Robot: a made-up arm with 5 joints.
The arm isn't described. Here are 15 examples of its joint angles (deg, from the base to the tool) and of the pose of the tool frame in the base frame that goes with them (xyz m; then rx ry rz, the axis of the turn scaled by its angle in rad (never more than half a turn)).
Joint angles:
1: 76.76 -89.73 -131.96 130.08 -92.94
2: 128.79 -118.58 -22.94 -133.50 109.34
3: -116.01 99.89 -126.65 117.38 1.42
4: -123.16 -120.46 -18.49 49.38 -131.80
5: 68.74 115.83 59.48 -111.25 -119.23
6: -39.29 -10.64 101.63 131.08 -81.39
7: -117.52 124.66 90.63 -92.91 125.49
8: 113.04 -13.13 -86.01 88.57 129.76
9: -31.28 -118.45 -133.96 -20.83 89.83
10: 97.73 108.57 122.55 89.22 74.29
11: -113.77 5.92 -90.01 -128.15 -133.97
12: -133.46 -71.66 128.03 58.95 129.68
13: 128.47 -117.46 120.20 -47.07 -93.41
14: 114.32 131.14 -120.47 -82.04 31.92
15: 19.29 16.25 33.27 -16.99 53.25
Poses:
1: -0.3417 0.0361 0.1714 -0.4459 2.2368 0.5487
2: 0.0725 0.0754 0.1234 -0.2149 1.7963 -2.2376
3: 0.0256 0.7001 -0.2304 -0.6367 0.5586 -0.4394
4: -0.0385 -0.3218 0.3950 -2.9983 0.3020 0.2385
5: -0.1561 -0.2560 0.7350 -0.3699 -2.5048 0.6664
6: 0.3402 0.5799 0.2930 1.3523 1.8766 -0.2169
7: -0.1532 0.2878 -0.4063 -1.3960 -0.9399 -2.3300
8: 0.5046 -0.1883 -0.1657 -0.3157 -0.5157 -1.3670
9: -0.1722 -0.1887 0.2958 2.2318 0.9433 -0.6907
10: -0.1246 -0.8852 0.2666 -0.9709 -0.0291 2.6256
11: 0.0863 0.5480 0.2085 2.0933 -0.7275 1.1181
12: -0.0968 -0.3466 0.1552 1.4329 0.8682 1.6376
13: -0.5645 -0.1898 0.1999 -1.4336 1.2680 -1.9582
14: -0.2717 -0.3442 -0.1345 -0.8438 -2.8001 -0.5143
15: 0.2970 0.1625 0.7425 -0.3294 0.7047 0.0259
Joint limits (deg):
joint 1: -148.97..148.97
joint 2: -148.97..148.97
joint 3: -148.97..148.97
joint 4: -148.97..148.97
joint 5: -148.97..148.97
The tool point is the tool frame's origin. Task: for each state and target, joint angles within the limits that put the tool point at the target. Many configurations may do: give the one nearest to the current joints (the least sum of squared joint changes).
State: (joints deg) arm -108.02 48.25 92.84 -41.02 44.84
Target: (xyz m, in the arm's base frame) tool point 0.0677 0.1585 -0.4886
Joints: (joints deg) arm -138.66 76.35 64.10 -48.37 56.76
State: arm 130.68 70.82 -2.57 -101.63 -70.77
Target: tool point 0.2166 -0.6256 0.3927
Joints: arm 112.48 34.90 43.53 -70.47 -64.39
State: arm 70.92 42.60 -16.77 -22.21 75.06
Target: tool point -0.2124 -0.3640 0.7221
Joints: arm 49.02 72.07 -9.18 -62.30 69.98
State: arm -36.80 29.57 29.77 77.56 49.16
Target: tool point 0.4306 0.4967 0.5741
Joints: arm -37.66 13.55 32.77 95.01 41.63
